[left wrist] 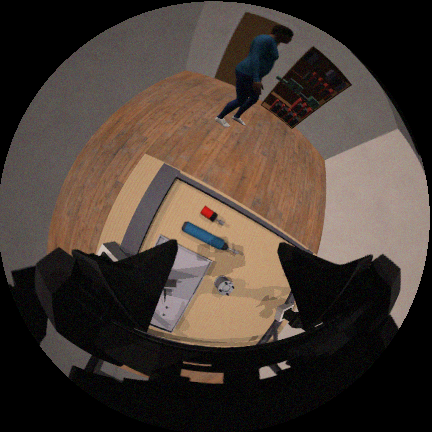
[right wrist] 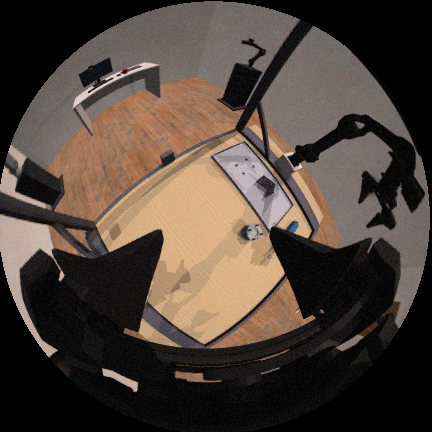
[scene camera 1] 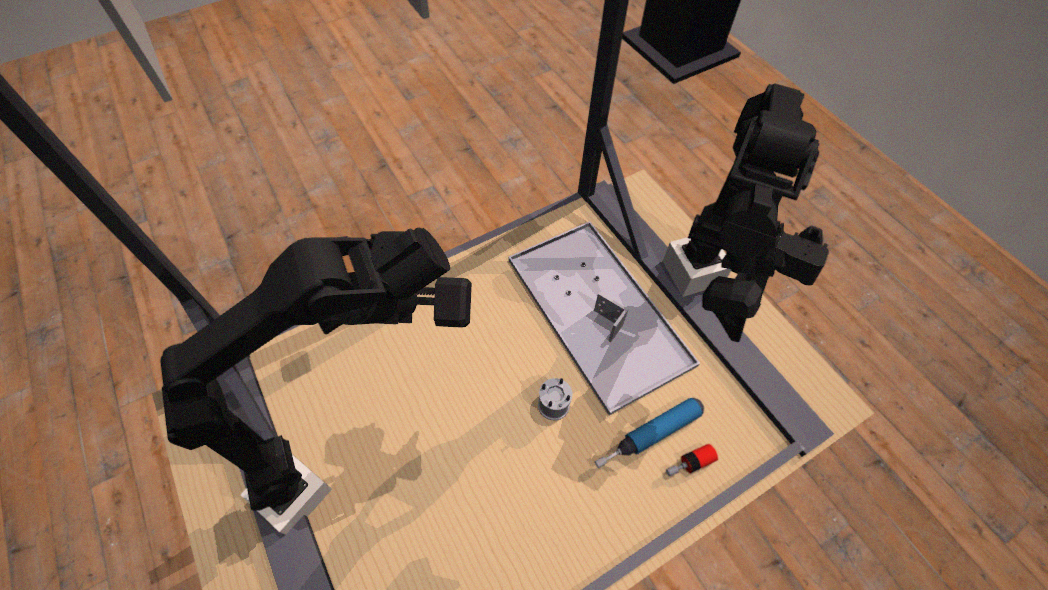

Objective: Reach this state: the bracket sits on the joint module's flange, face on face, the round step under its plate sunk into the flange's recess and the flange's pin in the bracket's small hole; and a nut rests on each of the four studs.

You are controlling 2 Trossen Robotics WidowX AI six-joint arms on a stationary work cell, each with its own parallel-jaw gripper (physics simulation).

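Frame: origin at the left arm's base, x ahead, y left, z up, level; metres.
Seen in the pictures: left gripper, fingertip midpoint: (left wrist: 229, 246) (right wrist: 362, 214) (scene camera 1: 745, 322); right gripper, fingertip midpoint: (left wrist: 285, 360) (right wrist: 217, 233) (scene camera 1: 423, 300); left arm's base, origin of the base link: (right wrist: 293, 160) (scene camera 1: 701, 254); right arm's base, origin of the base link: (left wrist: 286, 312) (scene camera 1: 282, 488).
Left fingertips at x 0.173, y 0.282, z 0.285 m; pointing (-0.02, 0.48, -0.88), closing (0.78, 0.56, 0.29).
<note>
Offsets run from my left fingertips to a thing's top centre. "spot": to the spot under its first point.
The joint module {dx +0.224, dy -0.094, dz -0.302 m} (scene camera 1: 555, 399) (left wrist: 224, 286) (right wrist: 253, 232) stands on the table with its studded flange up and bare. The dark angled bracket {dx +0.062, dy -0.230, dz -0.302 m} (scene camera 1: 608, 309) (right wrist: 266, 185) lies in the tray {dx +0.058, dy -0.266, dz -0.360 m} (scene camera 1: 660, 353) (left wrist: 192, 270) (right wrist: 282, 202), apart from the module. Several small nuts {dx +0.105, dy -0.325, dz -0.367 m} (scene camera 1: 567, 293) (right wrist: 243, 173) lie loose in the tray near the bracket. My left gripper (scene camera 1: 751, 315) (left wrist: 229, 246) (right wrist: 362, 214) is open and empty, raised beyond the tray at the right of the scene view. My right gripper (scene camera 1: 432, 315) (right wrist: 217, 233) is open and empty, high above the table, left of the tray.
A blue driver {spot: dx +0.047, dy +0.022, dz -0.336 m} (scene camera 1: 665, 425) (left wrist: 204, 235) (right wrist: 293, 227) and a shorter red driver {dx +0.025, dy +0.095, dz -0.342 m} (scene camera 1: 698, 458) (left wrist: 207, 213) lie in front of the tray, right of the module. A dark frame post {spot: dx -0.031, dy -0.566, dz -0.060 m} (scene camera 1: 602, 95) (right wrist: 274, 75) rises at the table's back corner.
</note>
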